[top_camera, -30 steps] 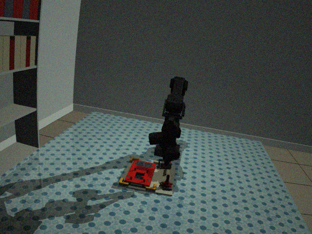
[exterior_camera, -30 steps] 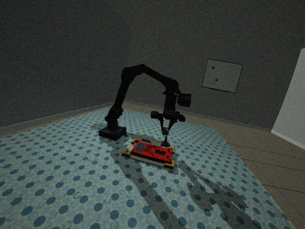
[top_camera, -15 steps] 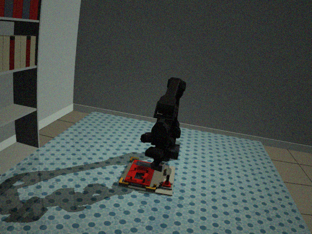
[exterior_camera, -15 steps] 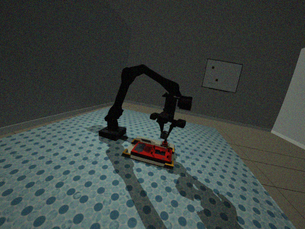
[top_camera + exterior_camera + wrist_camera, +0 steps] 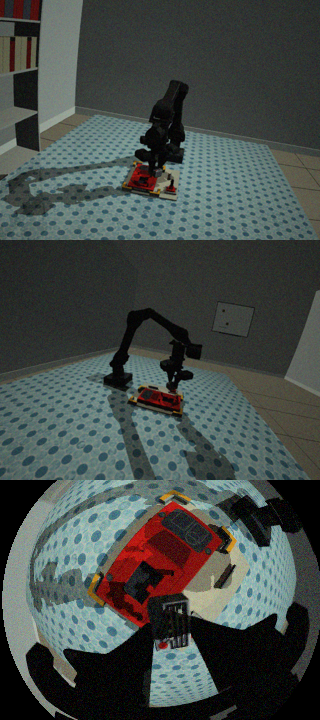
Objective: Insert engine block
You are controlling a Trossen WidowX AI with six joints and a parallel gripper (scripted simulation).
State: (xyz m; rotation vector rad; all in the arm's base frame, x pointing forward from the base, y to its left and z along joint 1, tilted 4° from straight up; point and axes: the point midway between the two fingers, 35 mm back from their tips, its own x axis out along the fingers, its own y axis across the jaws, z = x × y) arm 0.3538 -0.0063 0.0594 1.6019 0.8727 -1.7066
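Now: the cream base plate 4 cm behind my gripper tip, 3 cm to the right of it and 7 cm below it. Also, from my gripper tip: engine block 1 cm below; then dark upright post 8 cm to the left, 5 cm below.
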